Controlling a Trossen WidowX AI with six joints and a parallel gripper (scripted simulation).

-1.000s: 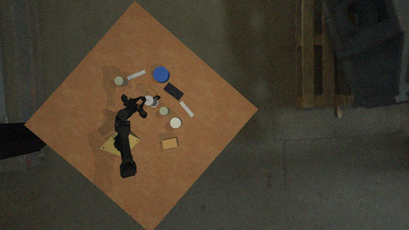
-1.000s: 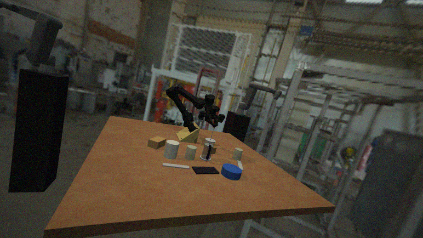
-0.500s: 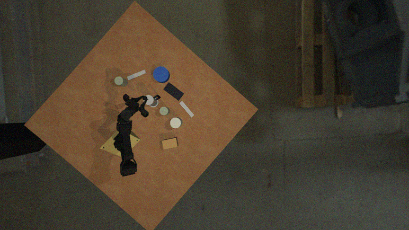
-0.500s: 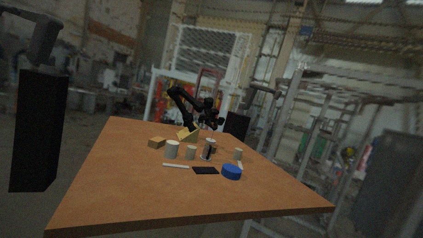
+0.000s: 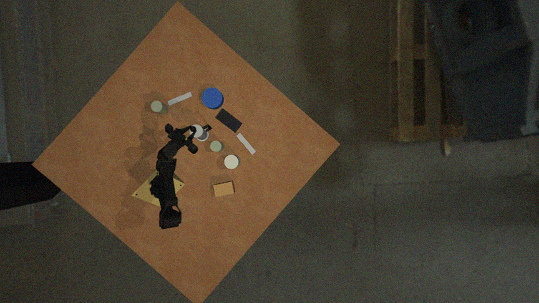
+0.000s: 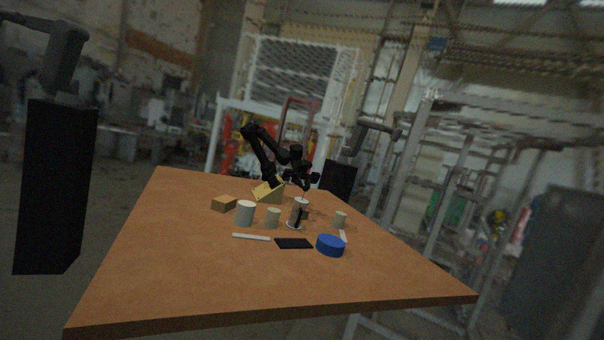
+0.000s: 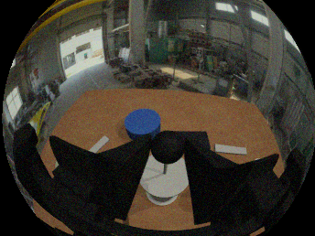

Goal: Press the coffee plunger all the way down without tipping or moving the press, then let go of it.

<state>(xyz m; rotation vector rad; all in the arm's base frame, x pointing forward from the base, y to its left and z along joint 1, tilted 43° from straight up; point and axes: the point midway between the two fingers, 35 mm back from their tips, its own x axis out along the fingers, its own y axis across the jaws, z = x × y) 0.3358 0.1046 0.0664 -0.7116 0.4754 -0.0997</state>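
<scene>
Now: the coffee press 10 cm below my gripper tip and 1 cm to the right of it. Also, from my gripper tip: small brown cube (18 cm below, 15 cm behind, 8 cm to the left); then blue disc (18 cm below, 18 cm ahead, 10 cm to the left); then dark flat plate (20 cm below, 15 cm ahead, 6 cm to the right).
</scene>
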